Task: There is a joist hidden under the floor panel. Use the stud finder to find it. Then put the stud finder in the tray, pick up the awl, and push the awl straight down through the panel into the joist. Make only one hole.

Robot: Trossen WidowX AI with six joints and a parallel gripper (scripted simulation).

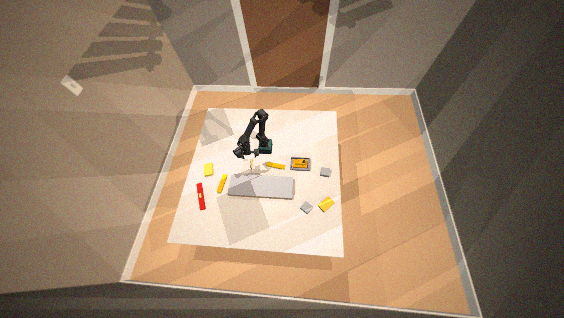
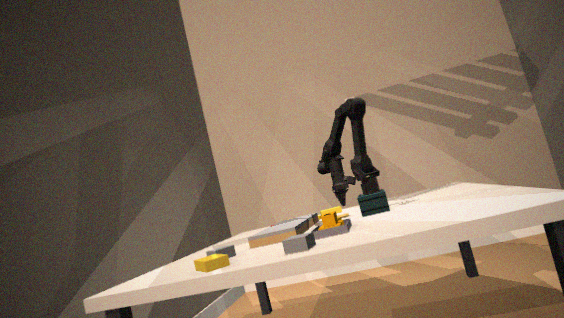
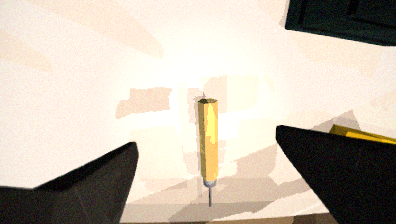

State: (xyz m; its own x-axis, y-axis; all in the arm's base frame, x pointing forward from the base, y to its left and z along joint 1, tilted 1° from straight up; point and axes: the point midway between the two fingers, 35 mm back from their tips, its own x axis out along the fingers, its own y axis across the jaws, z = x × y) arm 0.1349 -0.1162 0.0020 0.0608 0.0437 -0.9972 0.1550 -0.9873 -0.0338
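Right now my gripper tip is 60 mm short of the awl, 10 mm to the right of it and 40 mm above it. Round my gripper tip: stud finder: 10 mm ahead, 450 mm to the left; red bar: 340 mm ahead, 370 mm to the right, 40 mm below; grey tray: 20 mm ahead, 430 mm to the left, 40 mm below.
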